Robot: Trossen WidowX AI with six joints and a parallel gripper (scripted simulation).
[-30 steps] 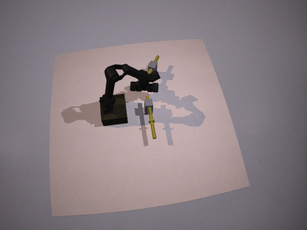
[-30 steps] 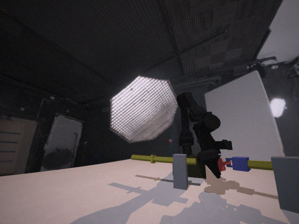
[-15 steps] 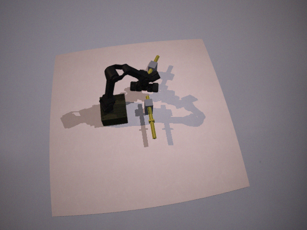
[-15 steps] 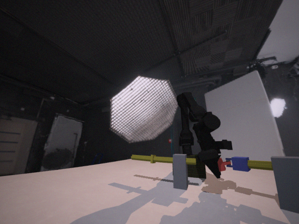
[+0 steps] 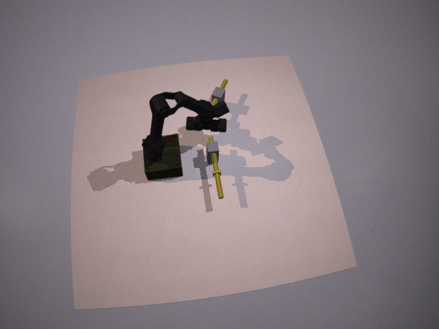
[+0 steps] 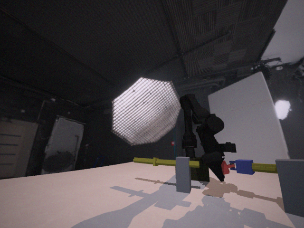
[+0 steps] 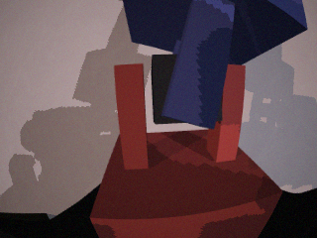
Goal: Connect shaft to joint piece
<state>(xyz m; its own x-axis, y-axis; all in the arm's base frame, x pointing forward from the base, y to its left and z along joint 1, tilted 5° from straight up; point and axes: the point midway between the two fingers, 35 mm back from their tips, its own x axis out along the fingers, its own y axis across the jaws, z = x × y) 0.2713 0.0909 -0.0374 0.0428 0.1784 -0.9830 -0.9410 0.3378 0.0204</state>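
Now: the red joint piece 4 cm above my gripper tip.
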